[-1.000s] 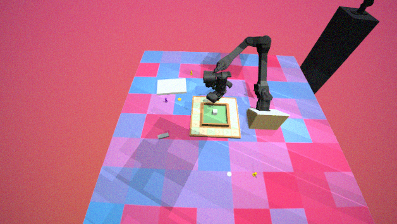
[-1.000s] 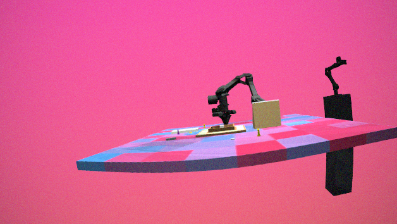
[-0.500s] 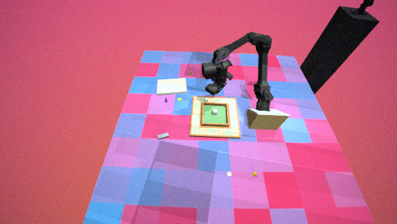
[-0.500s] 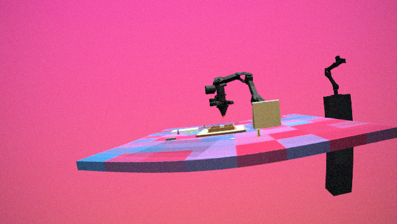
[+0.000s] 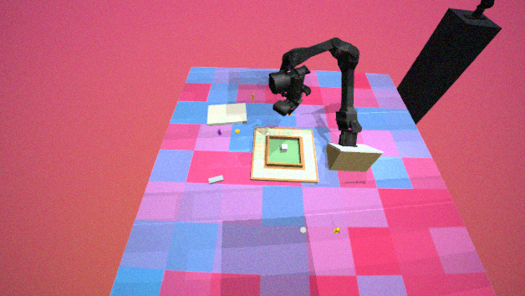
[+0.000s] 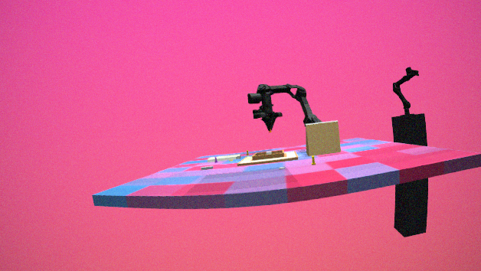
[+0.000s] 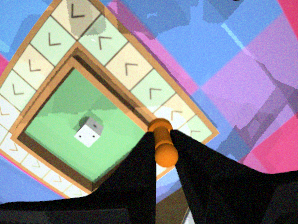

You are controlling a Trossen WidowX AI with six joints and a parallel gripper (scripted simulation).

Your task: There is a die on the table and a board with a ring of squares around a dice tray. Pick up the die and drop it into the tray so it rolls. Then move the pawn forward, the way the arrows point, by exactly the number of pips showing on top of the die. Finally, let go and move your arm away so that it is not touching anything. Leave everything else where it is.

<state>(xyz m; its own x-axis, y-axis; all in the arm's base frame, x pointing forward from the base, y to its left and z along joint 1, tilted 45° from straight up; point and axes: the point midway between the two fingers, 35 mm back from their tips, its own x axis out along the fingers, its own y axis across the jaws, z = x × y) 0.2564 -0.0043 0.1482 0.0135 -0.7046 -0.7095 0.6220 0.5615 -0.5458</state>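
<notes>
My gripper tip is 14 cm above the green dice tray, 11 cm to the right of it and 1 cm short of it. Round my gripper tip: orange pawn: 1 cm above; grey block: 30 cm ahead, 27 cm to the left, 14 cm below; cream slab: 31 cm ahead, 14 cm below, 11 cm to the right.
</notes>
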